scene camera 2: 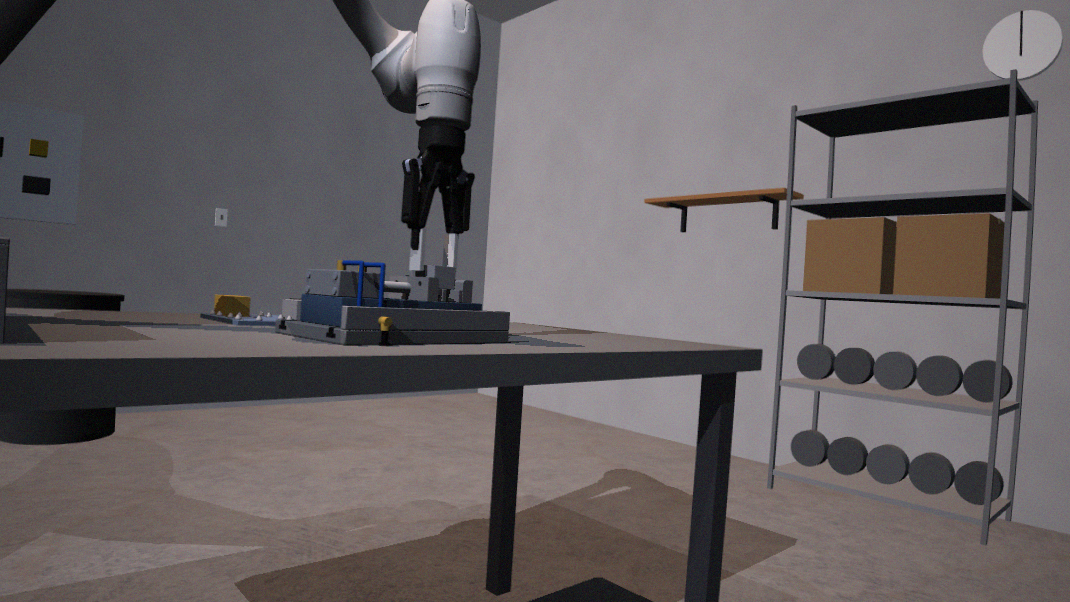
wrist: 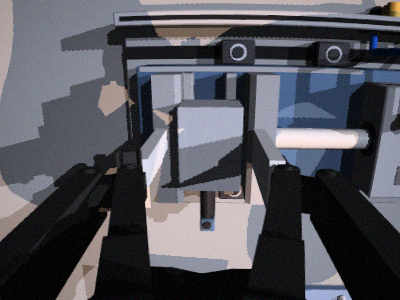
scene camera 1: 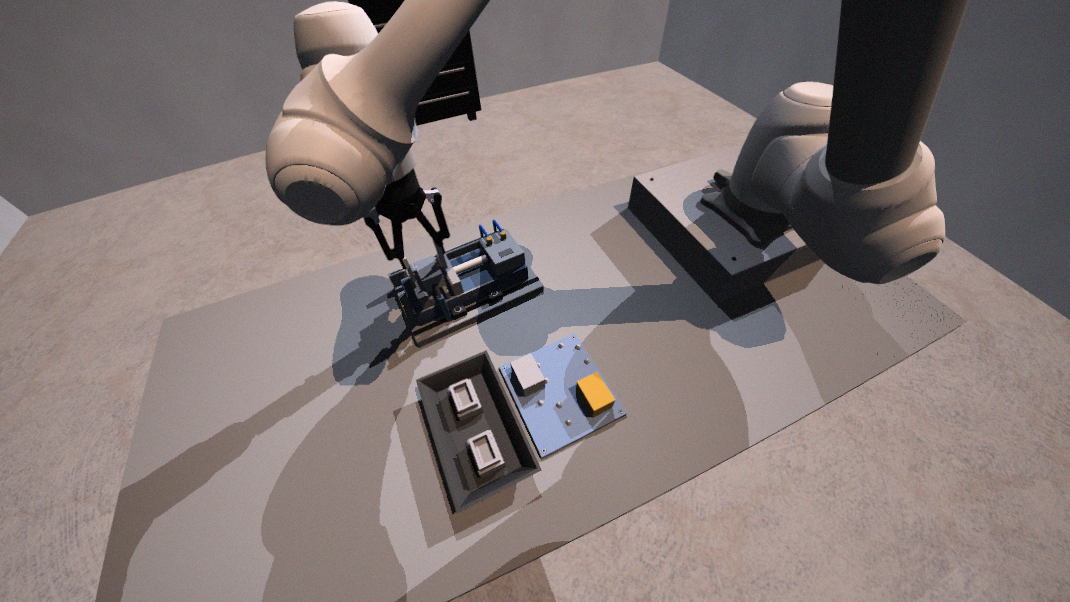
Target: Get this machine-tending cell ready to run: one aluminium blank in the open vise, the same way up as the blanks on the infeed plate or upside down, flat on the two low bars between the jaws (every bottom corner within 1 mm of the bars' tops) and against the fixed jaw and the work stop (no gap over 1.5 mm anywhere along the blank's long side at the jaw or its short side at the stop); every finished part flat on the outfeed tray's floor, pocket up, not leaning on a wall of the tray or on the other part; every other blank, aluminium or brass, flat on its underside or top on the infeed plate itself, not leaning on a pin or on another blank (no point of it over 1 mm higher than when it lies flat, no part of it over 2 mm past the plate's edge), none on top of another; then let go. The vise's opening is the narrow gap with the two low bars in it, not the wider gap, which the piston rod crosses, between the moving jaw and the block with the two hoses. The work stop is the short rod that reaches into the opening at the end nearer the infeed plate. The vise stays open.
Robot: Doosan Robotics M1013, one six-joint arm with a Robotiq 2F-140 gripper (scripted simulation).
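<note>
My gripper is visible, with the wrist view and scene camera 1 showing it as well. A brass blank, an infeed plate and a vise are also visible to me.
</note>
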